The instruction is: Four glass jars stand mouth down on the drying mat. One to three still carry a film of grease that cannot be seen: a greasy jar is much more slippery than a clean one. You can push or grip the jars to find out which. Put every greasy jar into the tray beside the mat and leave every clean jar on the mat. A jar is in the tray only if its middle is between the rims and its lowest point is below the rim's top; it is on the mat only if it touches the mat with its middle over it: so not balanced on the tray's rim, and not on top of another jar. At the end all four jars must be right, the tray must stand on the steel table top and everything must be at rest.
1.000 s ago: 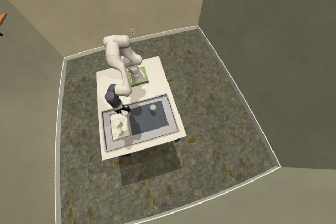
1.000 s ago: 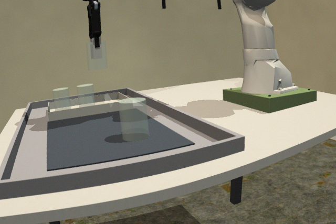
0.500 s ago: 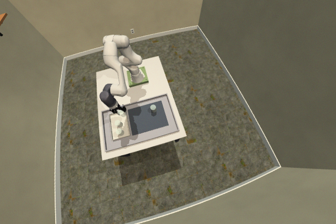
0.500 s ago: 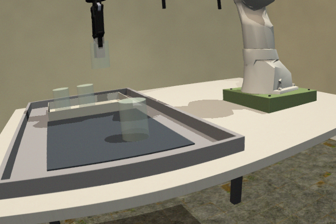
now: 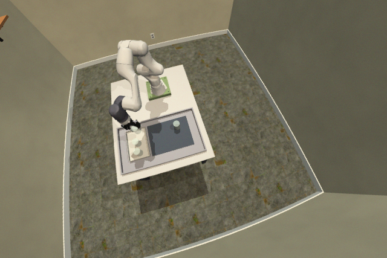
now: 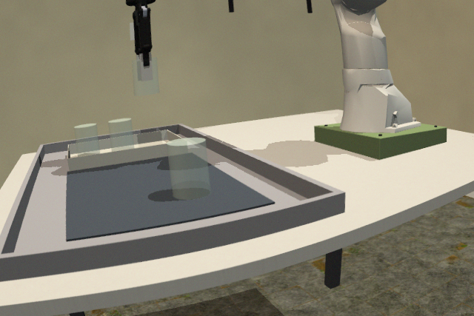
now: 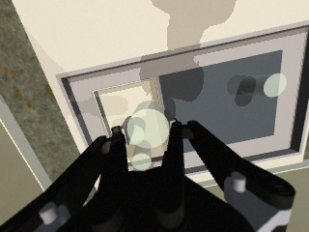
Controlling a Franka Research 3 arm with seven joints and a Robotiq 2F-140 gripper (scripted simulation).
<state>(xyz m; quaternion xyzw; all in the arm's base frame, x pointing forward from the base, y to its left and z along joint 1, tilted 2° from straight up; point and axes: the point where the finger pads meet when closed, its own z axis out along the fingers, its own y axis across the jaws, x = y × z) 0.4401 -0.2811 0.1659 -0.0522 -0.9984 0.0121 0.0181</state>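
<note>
Right now my hand is 60 mm short of the cream tray, 70 mm to the left of it and 200 mm above it. Also, from my hand: dark mat (80 mm ahead, 250 mm to the left, 210 mm below).
</note>
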